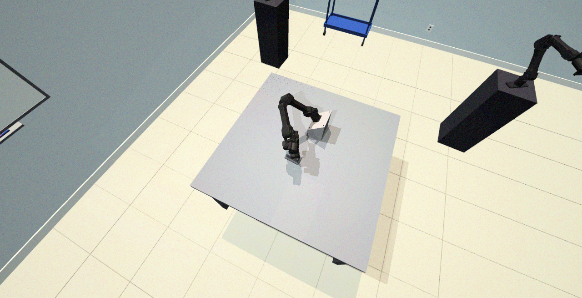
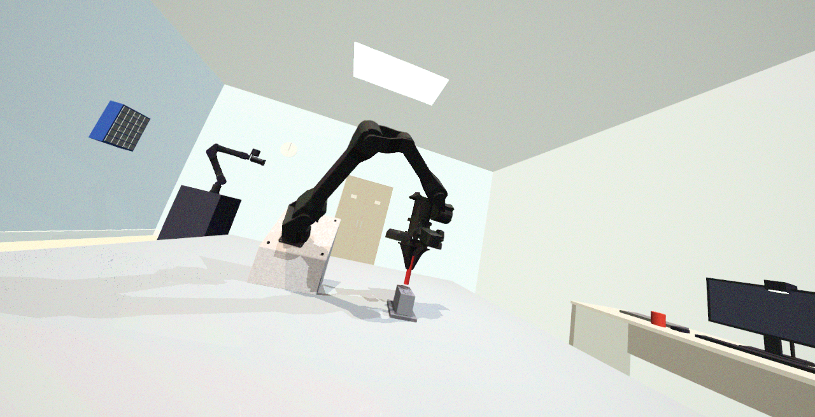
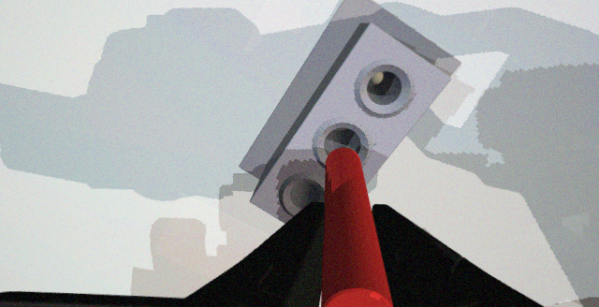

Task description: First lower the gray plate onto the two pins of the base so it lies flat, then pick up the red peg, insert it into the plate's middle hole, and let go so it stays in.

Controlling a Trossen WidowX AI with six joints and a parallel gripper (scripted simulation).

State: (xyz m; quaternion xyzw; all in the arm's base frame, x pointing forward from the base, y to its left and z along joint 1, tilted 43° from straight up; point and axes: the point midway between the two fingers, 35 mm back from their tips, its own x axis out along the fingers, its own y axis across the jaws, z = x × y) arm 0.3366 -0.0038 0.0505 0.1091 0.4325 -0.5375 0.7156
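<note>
The red peg is right at my gripper tip. Also, from my gripper tip: dark base 110 mm below; then gray plate 70 mm below.
</note>
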